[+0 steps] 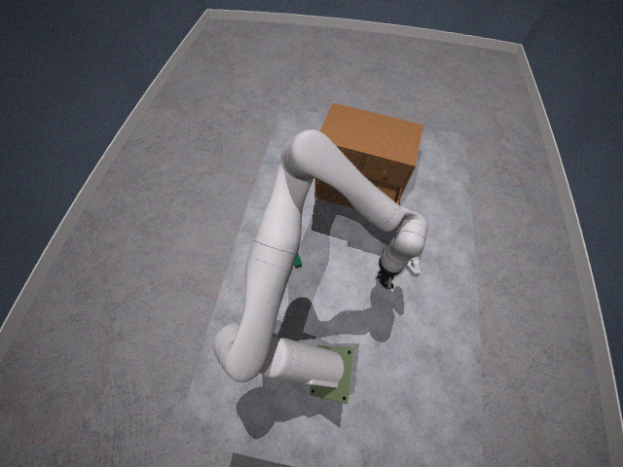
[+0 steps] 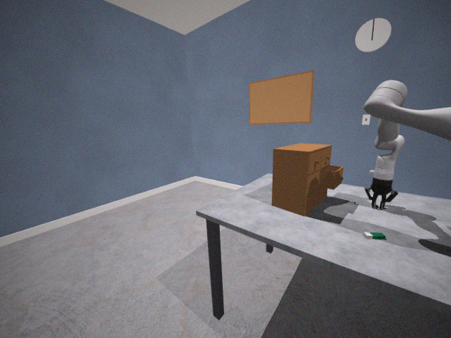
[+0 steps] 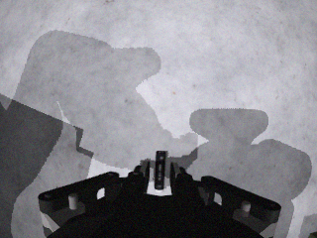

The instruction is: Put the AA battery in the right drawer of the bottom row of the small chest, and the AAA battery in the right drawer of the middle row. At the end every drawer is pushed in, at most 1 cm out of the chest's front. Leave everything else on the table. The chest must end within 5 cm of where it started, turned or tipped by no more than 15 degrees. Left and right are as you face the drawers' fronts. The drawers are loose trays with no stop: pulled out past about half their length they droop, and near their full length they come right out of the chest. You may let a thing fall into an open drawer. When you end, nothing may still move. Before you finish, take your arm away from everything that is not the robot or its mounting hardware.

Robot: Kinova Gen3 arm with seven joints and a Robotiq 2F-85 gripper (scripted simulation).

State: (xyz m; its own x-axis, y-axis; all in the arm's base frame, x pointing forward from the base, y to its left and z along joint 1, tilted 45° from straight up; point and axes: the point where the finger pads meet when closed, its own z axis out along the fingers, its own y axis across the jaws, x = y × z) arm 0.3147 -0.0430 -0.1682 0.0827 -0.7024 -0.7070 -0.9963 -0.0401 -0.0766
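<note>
Right now the dark battery is 1 cm below my hand. From my hand the other things lie so: white block: 30 cm to the left, 4 cm ahead, 1 cm below.
</note>
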